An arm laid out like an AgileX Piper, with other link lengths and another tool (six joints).
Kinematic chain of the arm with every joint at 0, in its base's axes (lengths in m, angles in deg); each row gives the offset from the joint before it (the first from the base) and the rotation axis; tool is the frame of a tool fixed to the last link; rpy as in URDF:
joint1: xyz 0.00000 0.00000 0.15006 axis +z
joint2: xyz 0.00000 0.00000 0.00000 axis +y
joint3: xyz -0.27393 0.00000 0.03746 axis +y
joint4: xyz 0.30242 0.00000 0.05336 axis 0.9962 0 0.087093
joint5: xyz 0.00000 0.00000 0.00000 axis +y
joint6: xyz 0.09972 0.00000 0.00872 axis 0.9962 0 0.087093
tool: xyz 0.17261 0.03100 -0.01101 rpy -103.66 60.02 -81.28
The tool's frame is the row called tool.
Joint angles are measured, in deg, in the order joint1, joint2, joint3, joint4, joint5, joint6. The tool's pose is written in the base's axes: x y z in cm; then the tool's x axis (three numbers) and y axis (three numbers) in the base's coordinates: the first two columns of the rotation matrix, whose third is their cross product. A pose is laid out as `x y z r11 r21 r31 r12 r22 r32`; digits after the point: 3 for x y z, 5 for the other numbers.
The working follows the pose.
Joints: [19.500, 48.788, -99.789, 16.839, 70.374, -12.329]
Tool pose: 18.865 17.369 56.148 0.15810 -0.54567 -0.82295 -0.85956 0.33412 -0.38667
Where each joint sits with the arm in this pose, in the base's axes (m; each line is computed from the numbers above, not from the rounded line before):
joint1: 0.0000 0.0000 0.1501
joint2: 0.0000 0.0000 0.1501
joint3: -0.1436 -0.0508 0.3808
joint4: -0.0033 -0.0012 0.6494
joint5: -0.0033 -0.0012 0.6494
joint6: 0.0759 0.0558 0.6268
the tool: 0.1886 0.1737 0.5615

